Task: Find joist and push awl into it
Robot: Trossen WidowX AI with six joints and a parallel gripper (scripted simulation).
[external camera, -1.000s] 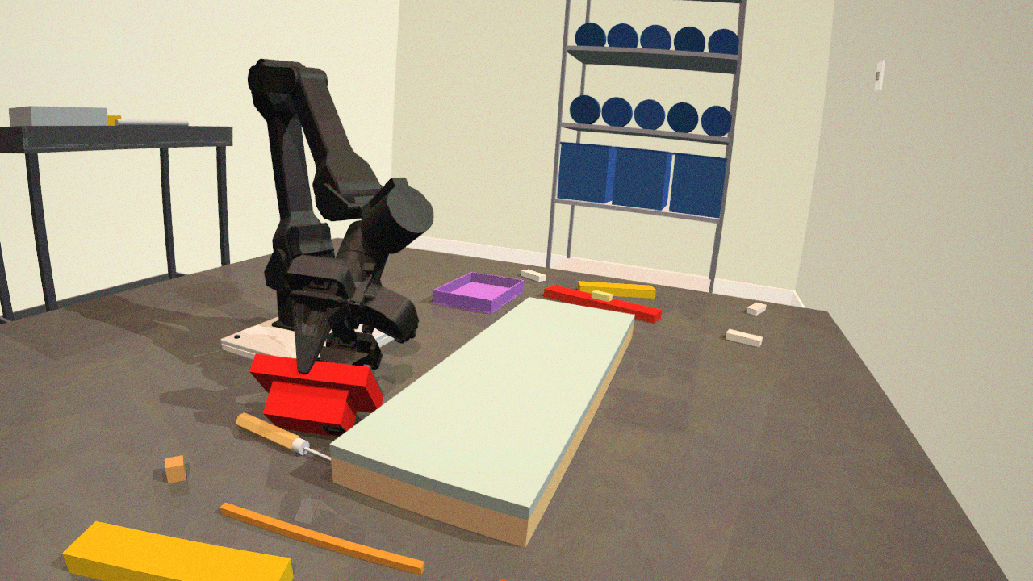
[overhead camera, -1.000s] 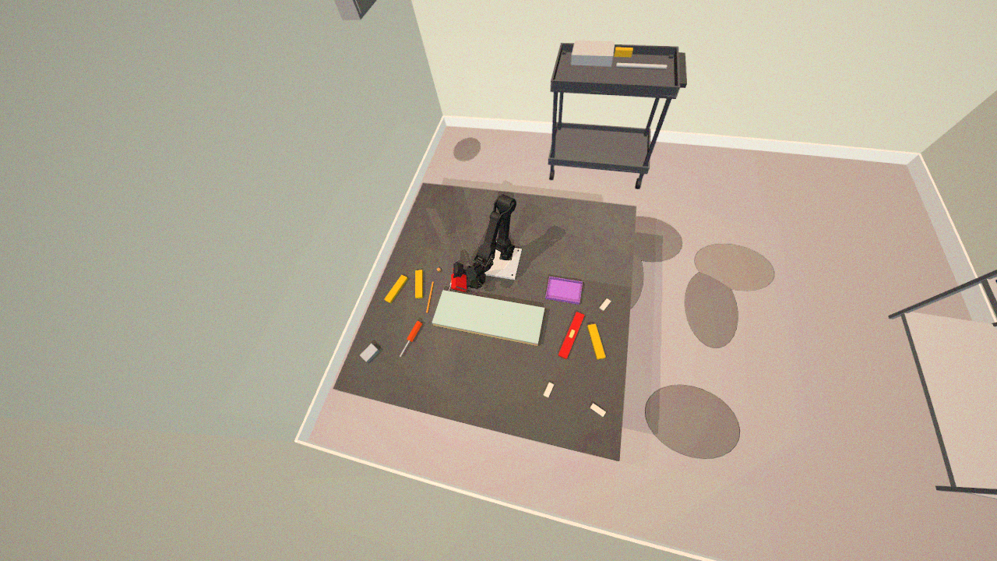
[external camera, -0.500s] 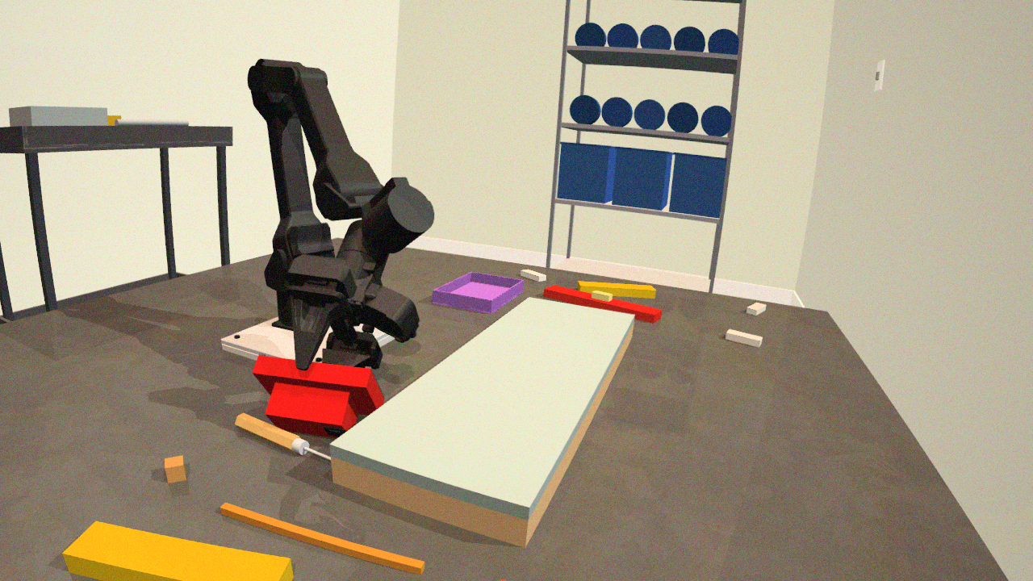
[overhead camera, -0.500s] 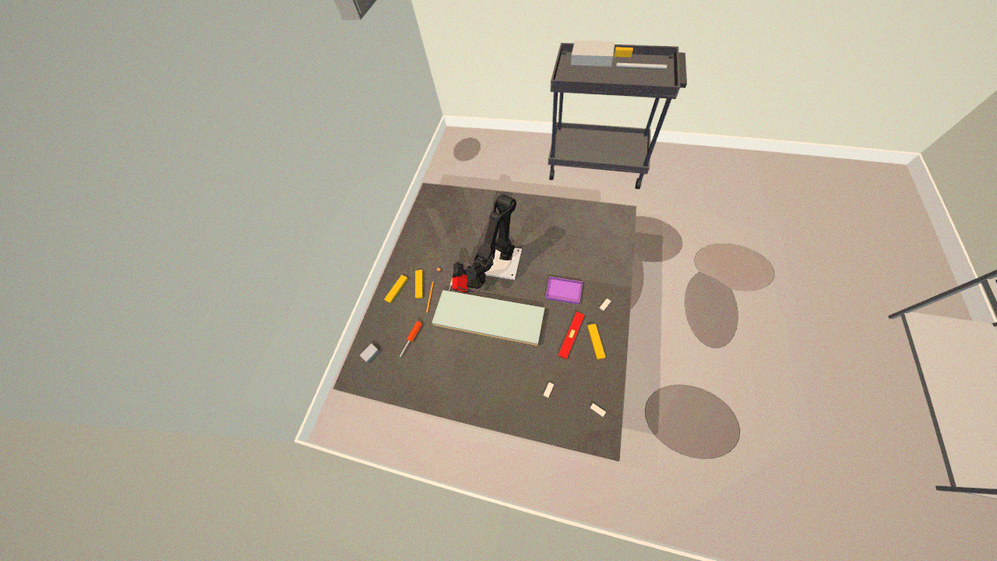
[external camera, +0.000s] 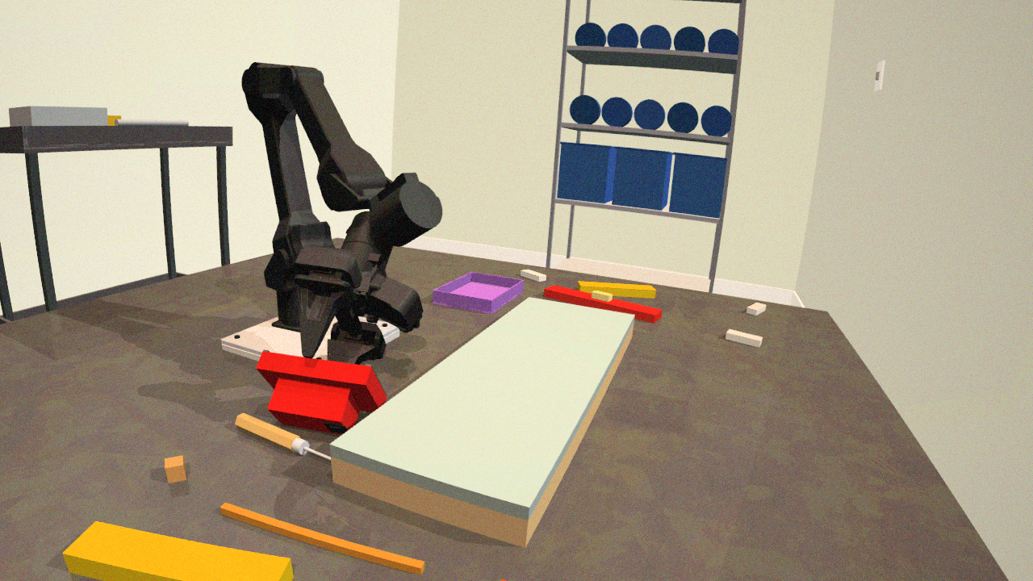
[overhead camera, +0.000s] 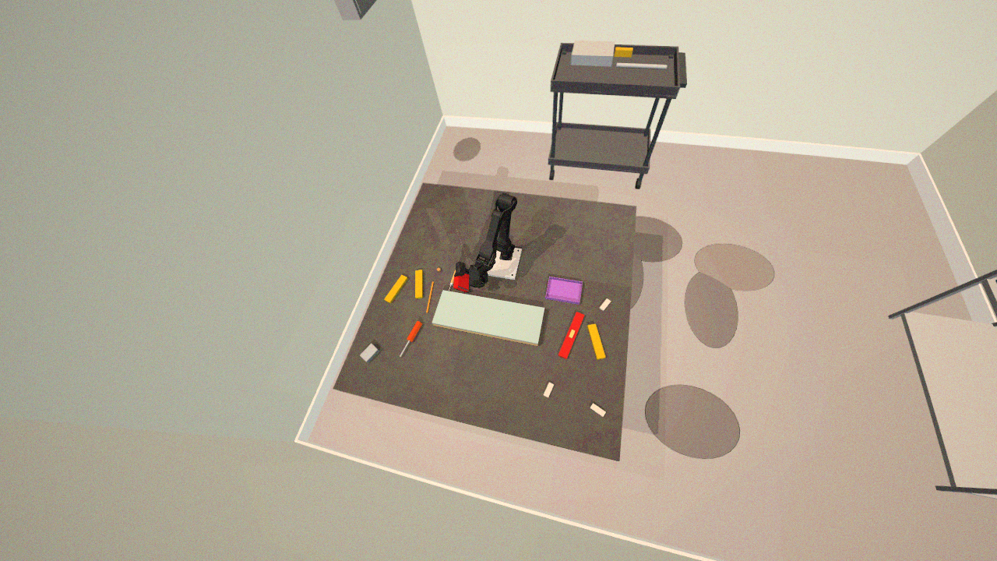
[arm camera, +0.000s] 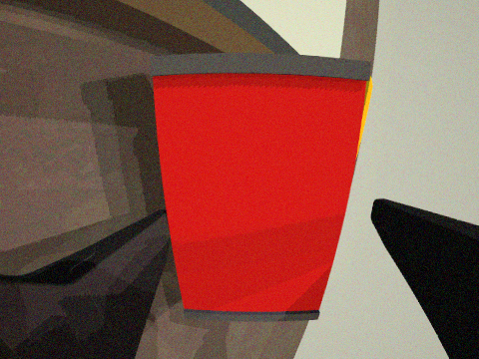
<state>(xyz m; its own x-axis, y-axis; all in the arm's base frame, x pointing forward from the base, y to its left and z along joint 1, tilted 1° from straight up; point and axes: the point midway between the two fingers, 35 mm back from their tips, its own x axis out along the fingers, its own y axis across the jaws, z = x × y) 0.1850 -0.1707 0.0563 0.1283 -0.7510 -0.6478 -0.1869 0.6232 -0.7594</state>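
My gripper tip is 3 cm above the red stud finder, 2 cm to the left of it and 2 cm short of it. Also, from my gripper tip: awl (6 cm to the right, 4 cm below, 1 cm ahead); then small orange cube (15 cm to the right, 6 cm behind, 4 cm below); then square indicator light (4 cm below, 4 cm ahead, 3 cm to the right).
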